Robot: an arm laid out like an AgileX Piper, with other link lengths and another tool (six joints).
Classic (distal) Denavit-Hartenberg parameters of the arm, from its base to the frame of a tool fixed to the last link. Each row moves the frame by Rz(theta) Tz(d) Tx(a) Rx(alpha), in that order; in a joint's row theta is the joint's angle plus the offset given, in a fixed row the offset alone. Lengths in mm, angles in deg.
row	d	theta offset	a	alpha
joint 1	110.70	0.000	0.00	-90.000
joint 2	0.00	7.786	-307.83	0.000
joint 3	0.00	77.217	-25.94	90.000
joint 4	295.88	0.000	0.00	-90.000
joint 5	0.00	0.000	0.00	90.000
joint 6	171.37	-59.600	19.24	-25.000
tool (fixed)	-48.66	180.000	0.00	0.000
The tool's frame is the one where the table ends.
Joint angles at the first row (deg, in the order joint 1, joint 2, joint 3, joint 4, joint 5, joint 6):
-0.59, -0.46, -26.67, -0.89, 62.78, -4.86
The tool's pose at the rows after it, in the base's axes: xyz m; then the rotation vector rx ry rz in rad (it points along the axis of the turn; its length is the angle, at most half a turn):
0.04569, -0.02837, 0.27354, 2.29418, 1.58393, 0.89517
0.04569, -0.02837, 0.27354, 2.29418, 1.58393, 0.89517
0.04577, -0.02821, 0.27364, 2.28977, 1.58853, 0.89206
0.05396, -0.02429, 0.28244, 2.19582, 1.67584, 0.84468
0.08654, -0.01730, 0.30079, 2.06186, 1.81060, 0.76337
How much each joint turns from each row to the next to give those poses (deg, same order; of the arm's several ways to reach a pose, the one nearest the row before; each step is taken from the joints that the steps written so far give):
0.00, 0.00, 0.00, 0.01, 0.00, 0.00
0.00, 0.00, 0.00, 0.00, 0.00, 0.00
0.00, 0.00, 0.00, 0.05, 0.00, -0.31
0.00, 2.24, -0.86, 1.48, -1.81, -6.10
0.00, 8.99, -2.16, 2.93, -6.24, -9.77

